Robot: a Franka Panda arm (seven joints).
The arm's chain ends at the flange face. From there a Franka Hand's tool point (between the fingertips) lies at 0.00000 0.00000 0.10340 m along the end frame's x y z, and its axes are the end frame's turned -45 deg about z.
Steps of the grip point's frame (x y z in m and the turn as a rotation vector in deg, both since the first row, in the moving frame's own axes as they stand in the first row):
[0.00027 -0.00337 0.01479 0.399 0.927 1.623]
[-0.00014 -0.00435 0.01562 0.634 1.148 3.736]
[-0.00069 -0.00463 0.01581 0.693 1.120 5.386]
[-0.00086 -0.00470 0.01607 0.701 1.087 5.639]
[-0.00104 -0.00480 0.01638 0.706 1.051 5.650]
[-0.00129 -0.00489 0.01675 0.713 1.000 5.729]
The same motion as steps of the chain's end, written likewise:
[-0.00289 -0.00089 0.01481 0.938 0.373 1.623]
[-0.00390 -0.00073 0.01565 1.260 0.363 3.736]
[-0.00441 -0.00050 0.01584 1.282 0.302 5.386]
[-0.00454 -0.00046 0.01610 1.264 0.273 5.639]
[-0.00468 -0.00044 0.01641 1.242 0.244 5.650]
[-0.00484 -0.00038 0.01677 1.211 0.203 5.729]

